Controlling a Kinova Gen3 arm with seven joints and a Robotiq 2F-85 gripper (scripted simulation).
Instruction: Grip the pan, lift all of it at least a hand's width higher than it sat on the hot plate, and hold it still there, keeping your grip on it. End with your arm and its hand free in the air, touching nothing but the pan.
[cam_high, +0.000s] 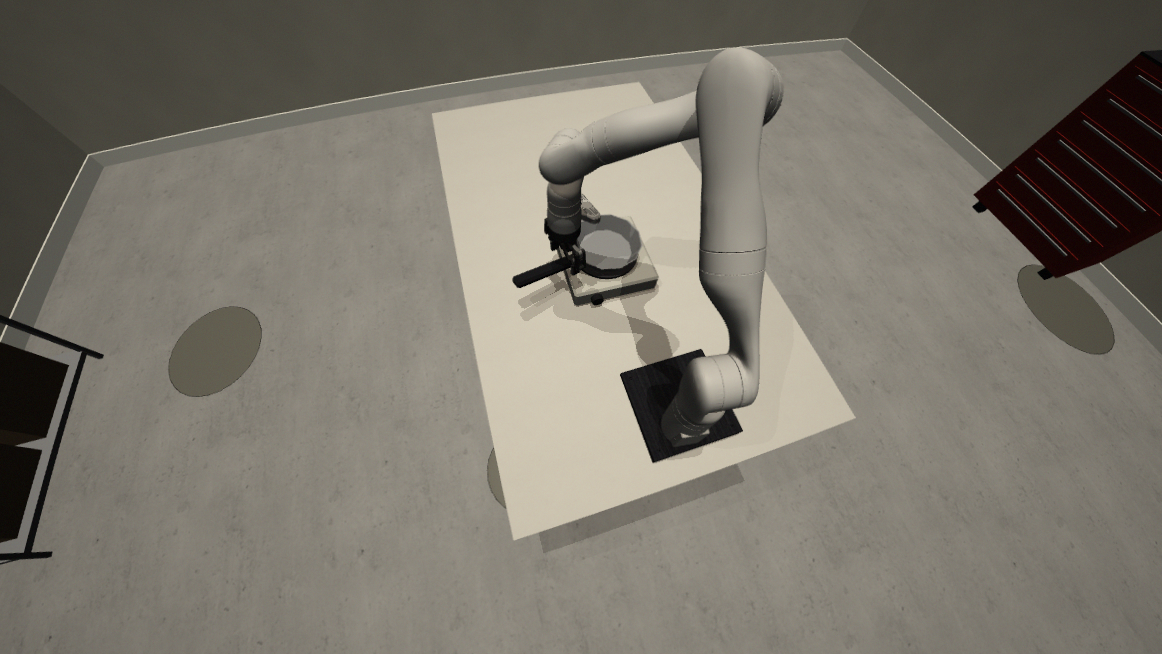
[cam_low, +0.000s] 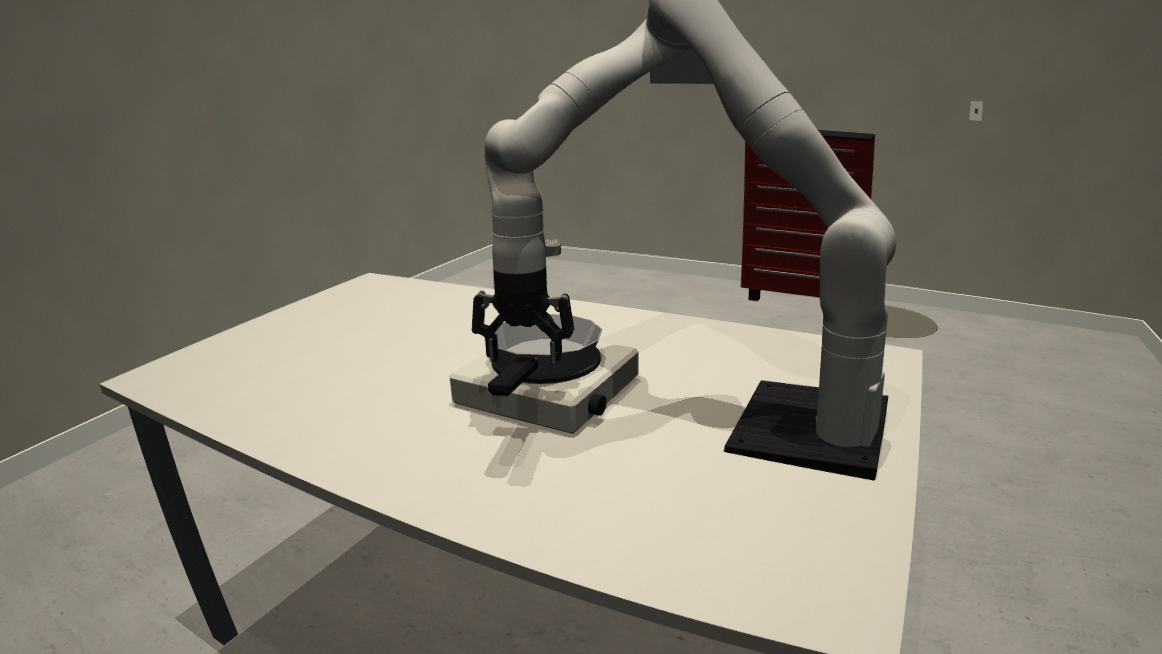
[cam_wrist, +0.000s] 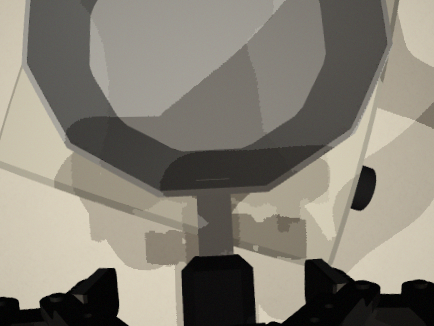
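Now: the pan 70 mm to the right of my hand, 30 mm ahead of it and 20 mm below it. The rest, counted from my hand: hot plate: 120 mm to the right, 90 mm below, 40 mm ahead.
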